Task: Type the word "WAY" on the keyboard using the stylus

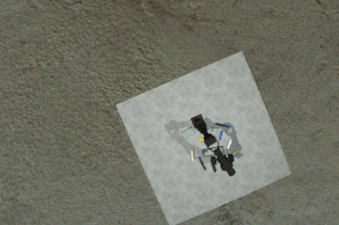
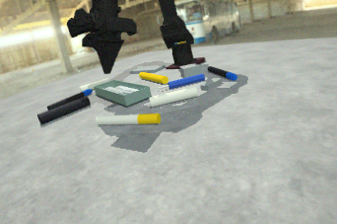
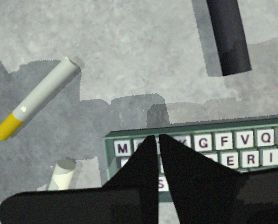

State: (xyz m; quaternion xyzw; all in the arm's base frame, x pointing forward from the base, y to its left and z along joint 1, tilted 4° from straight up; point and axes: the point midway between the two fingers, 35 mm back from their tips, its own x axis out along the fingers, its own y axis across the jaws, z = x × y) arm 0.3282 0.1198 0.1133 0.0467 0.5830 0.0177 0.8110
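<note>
The blue stylus lies 140 mm behind my gripper tip, 50 mm to the left of it and 60 mm below it. Also, from my gripper tip: white-and-yellow pen: 30 mm ahead, 140 mm to the left, 60 mm below; stylus tip: 110 mm behind, 30 mm to the left, 60 mm below; yellow cylinder: 170 mm behind, 80 mm to the right, 60 mm below.
</note>
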